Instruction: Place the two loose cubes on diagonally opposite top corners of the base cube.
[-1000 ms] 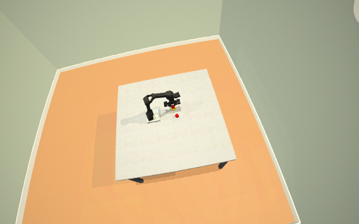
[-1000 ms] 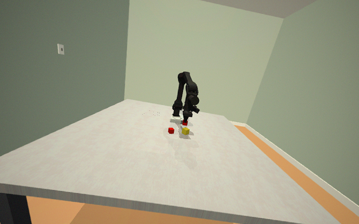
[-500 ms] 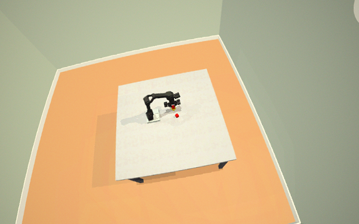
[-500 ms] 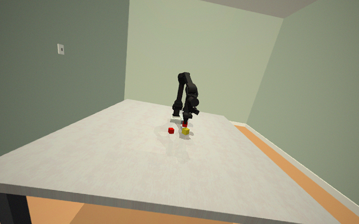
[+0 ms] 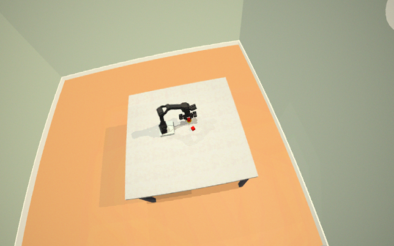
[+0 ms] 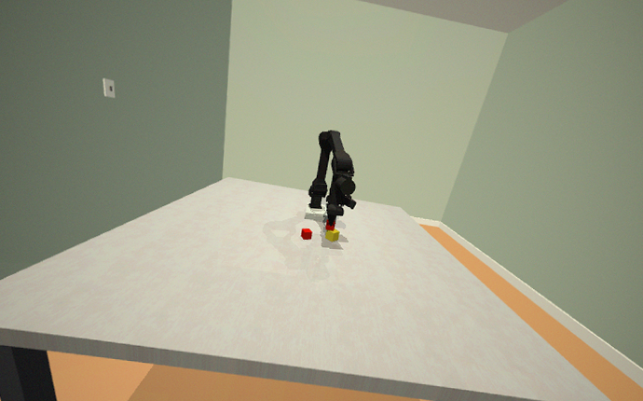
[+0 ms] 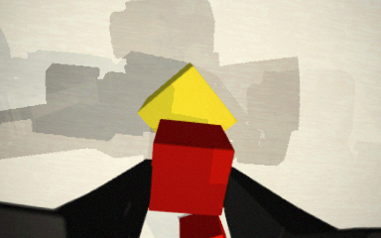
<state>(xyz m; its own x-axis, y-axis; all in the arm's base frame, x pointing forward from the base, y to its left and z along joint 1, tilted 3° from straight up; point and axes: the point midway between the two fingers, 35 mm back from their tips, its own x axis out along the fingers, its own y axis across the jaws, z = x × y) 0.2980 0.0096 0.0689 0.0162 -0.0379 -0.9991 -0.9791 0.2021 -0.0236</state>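
Right now the yellow base cube is 2 cm to the left of my gripper tip and 5 cm below it.
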